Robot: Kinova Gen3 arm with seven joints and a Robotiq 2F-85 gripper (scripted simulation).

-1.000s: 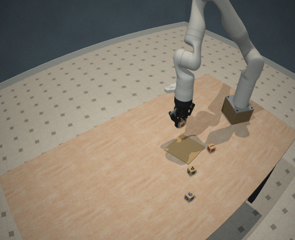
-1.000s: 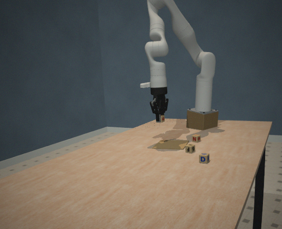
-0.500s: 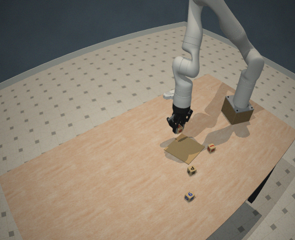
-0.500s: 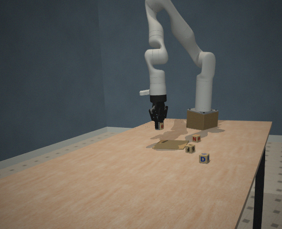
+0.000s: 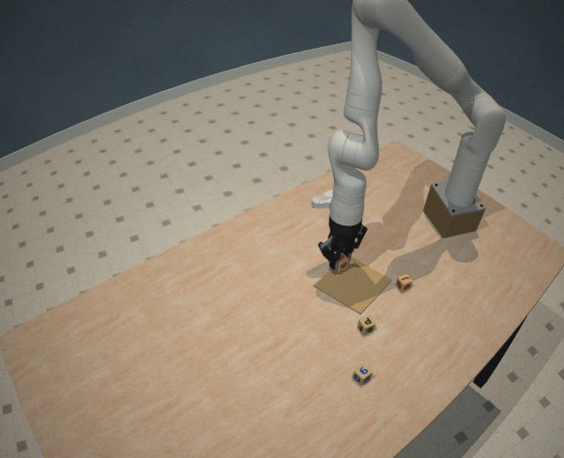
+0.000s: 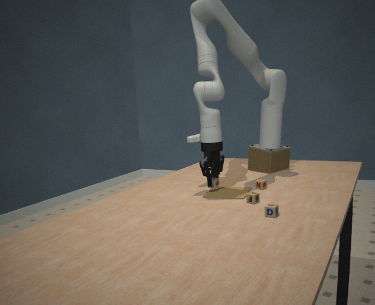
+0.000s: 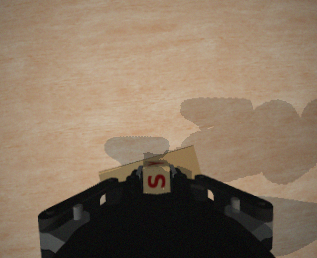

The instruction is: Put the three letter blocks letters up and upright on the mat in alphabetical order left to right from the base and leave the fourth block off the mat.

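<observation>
My gripper is now 50 mm to the right of the tan mat, 40 mm above it and 10 mm short of it.
</observation>
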